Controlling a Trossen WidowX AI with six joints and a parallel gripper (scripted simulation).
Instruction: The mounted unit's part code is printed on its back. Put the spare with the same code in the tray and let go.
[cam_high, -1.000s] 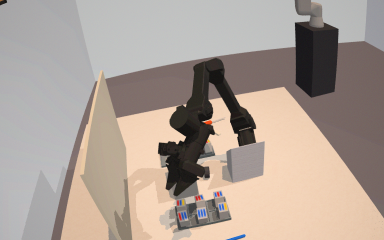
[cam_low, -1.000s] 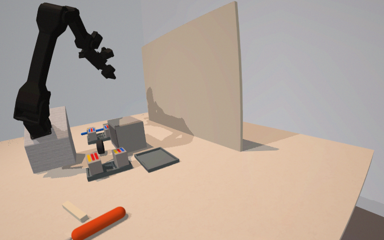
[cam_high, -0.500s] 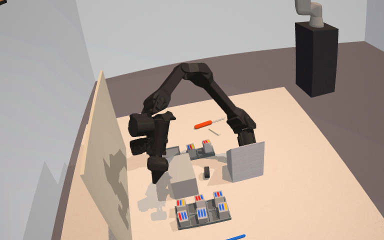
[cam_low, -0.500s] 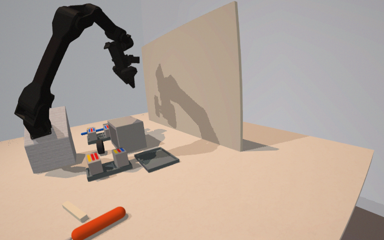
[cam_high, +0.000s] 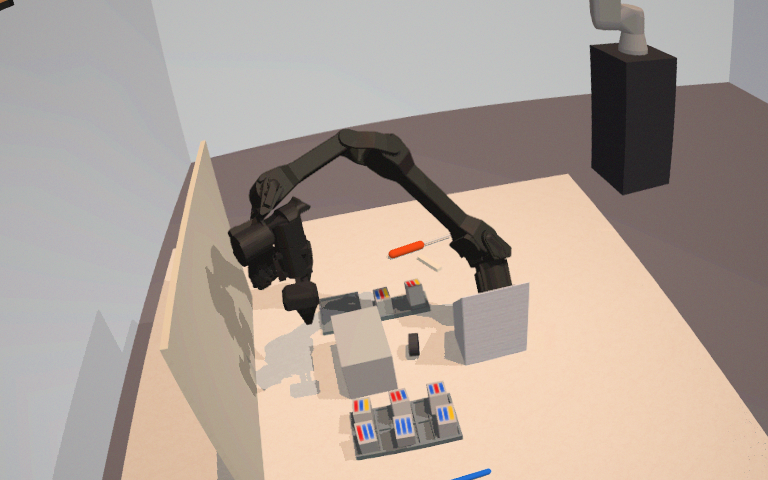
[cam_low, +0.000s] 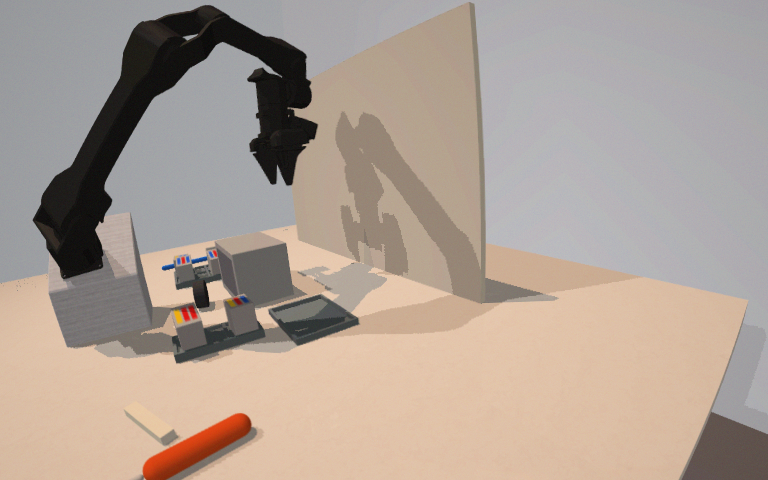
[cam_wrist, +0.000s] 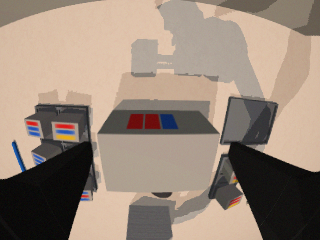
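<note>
The grey spare block lies 150 mm to the left of my gripper tip, 150 mm below it and 120 mm behind it. Round my gripper tip: dark grey tray (200 mm to the right, 190 mm below, 60 mm behind); tall tan panel (170 mm ahead, 30 mm above, 10 mm to the right); grey mounted unit (150 mm below, 90 mm behind, 10 mm to the left).
</note>
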